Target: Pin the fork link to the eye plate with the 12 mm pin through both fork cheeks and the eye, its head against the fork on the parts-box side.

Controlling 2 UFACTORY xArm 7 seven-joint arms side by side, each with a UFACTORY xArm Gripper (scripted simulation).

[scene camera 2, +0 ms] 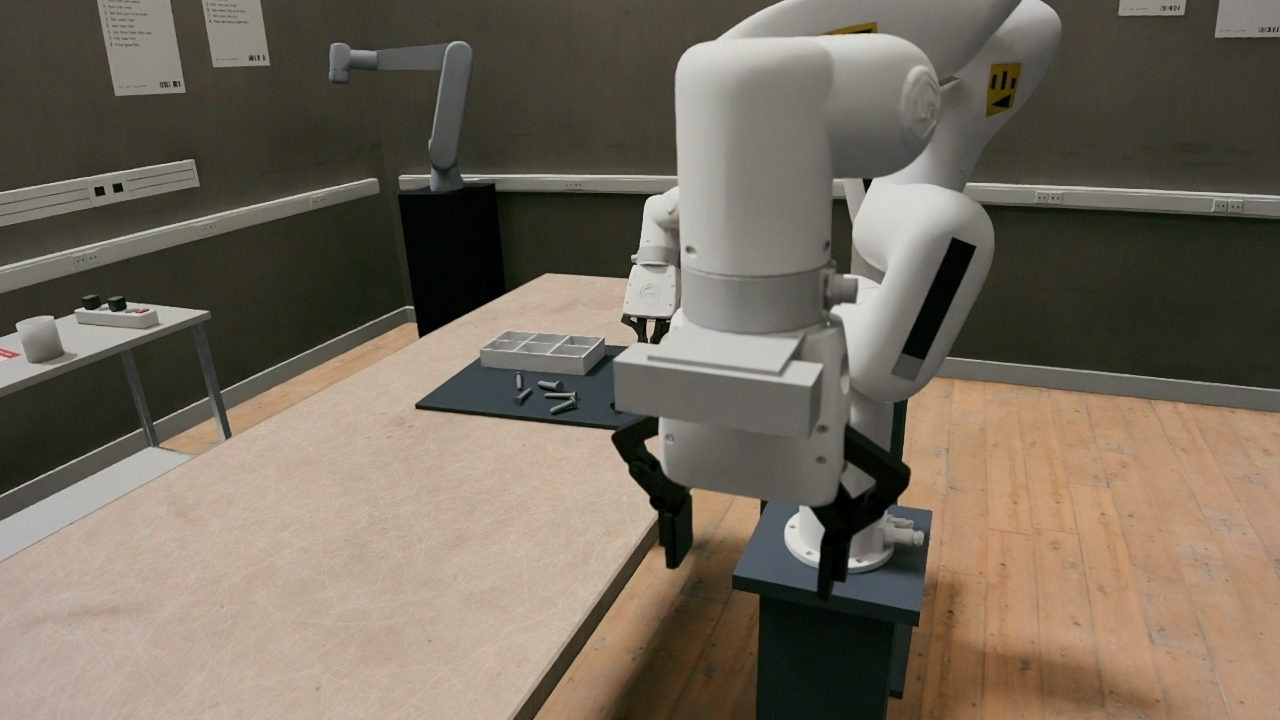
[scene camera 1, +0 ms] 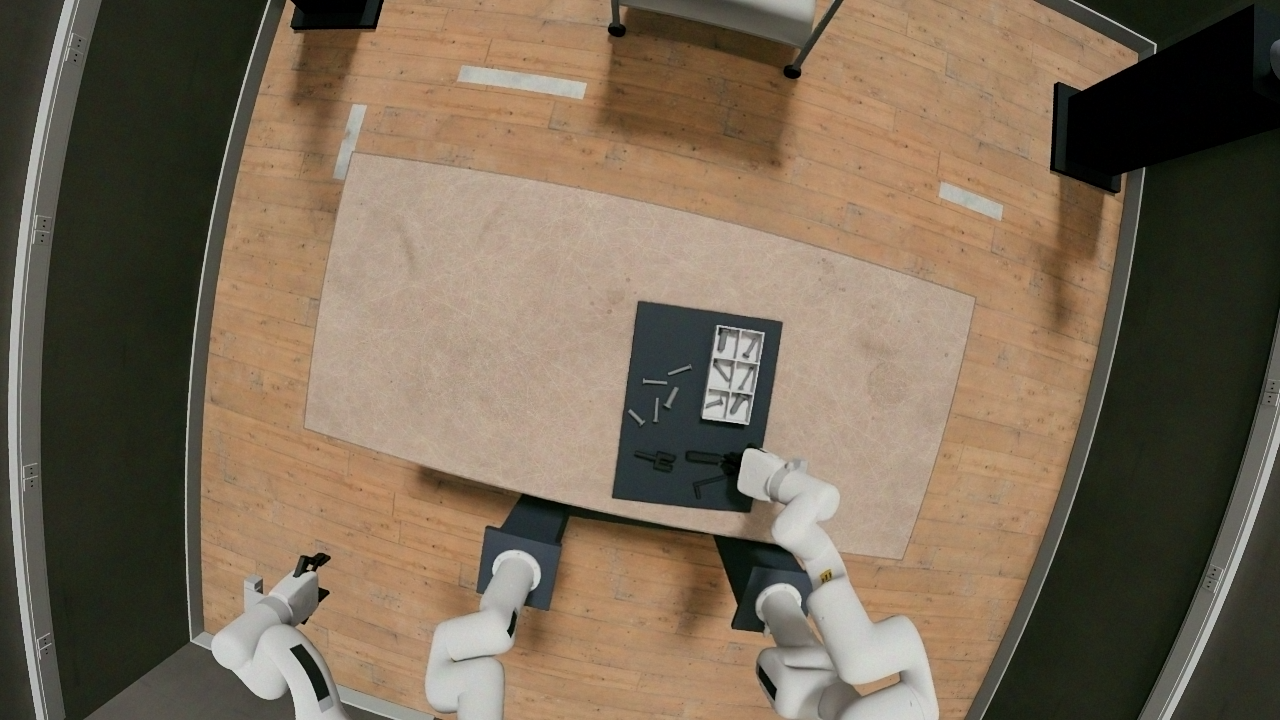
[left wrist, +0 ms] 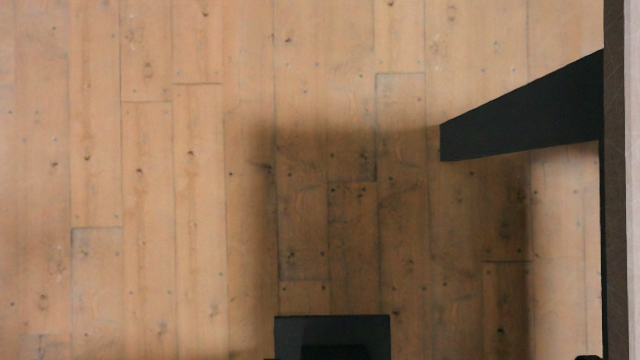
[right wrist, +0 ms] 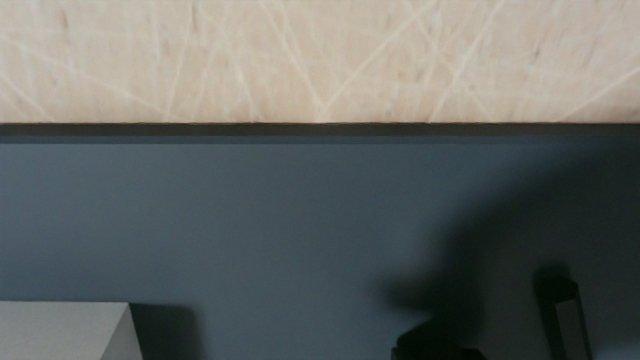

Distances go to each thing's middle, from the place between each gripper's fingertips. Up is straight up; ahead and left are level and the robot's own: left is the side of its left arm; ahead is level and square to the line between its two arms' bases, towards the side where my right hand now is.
Scene:
Right now my right hand is 10 cm to the right of the dark mat [scene camera 1: 666, 337], 10 cm short of it and 3 cm above it. Round my right hand: white parts box [scene camera 1: 727, 359]: 20 cm ahead, 4 cm to the left, 2 cm below.
I see my left gripper [scene camera 2: 751, 571] 460 mm short of the dark mat, 780 mm to the left of it and 240 mm above it. From my left hand the other things lie so: white parts box 560 mm ahead, 840 mm to the right, 230 mm below.

